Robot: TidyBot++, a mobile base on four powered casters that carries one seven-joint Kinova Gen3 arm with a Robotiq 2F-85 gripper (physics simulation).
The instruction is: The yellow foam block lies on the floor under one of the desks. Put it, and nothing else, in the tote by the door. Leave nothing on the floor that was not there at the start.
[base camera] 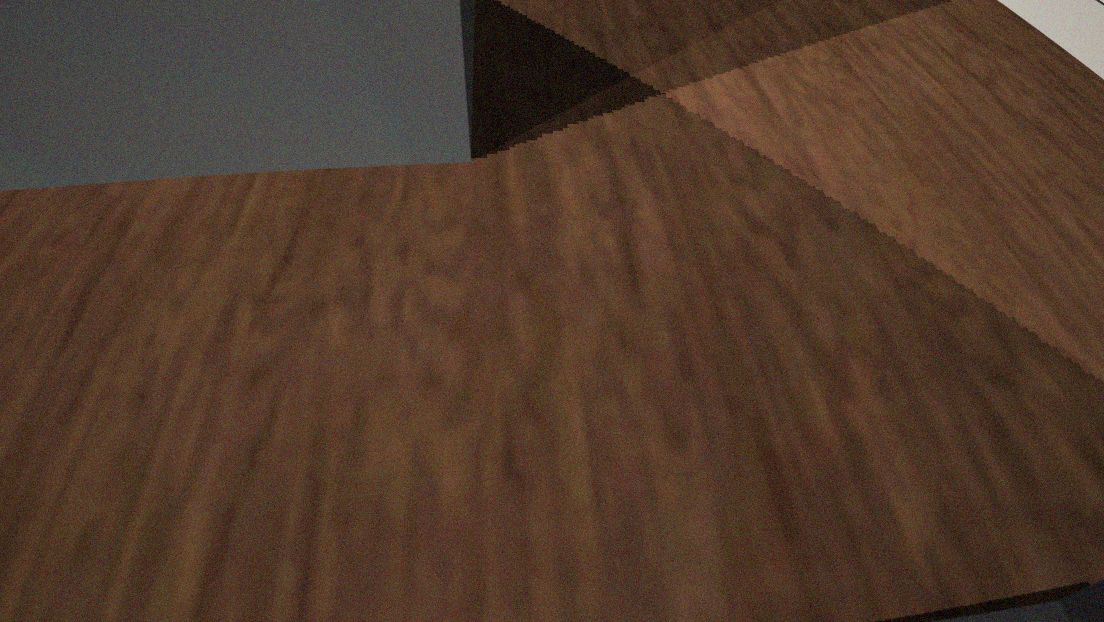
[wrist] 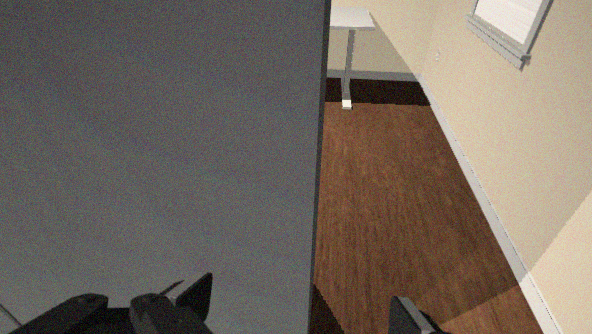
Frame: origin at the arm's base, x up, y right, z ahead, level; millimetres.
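Where they show: gripper, fingertip midpoint: [wrist: 298, 304].
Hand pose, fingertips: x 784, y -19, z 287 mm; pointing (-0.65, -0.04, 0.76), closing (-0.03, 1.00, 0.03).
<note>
After its pixels a point has its place.
My gripper [wrist: 298, 304] {x 784, y -19, z 287 mm} is open, with its two dark fingertips wide apart at the bottom of the wrist view and nothing visible between them. The left fingertip shows in front of a large grey panel, the right one over the brown wood floor. A desk [wrist: 351, 20] {x 323, y 49, z 3032 mm} with a pale top, a grey leg and a foot on the floor stands at the far end of the room, well beyond the gripper. The floor under it is in dark shadow. The yellow foam block and the tote do not show in either view.
The tall grey panel [base camera: 231, 84] {x -301, y -240, z 605 mm} [wrist: 160, 150] {x 633, y -291, z 604 mm} stands close ahead, filling the left of the wrist view; its lower right corner meets the floor [base camera: 540, 347] {x -397, y 23, z 381 mm} [wrist: 390, 200] {x -396, y 366, z 1689 mm}. A beige wall [wrist: 500, 125] {x 53, y 900, z 1896 mm} with a window [wrist: 510, 17] {x 536, y 887, z 2230 mm} runs along the right.
</note>
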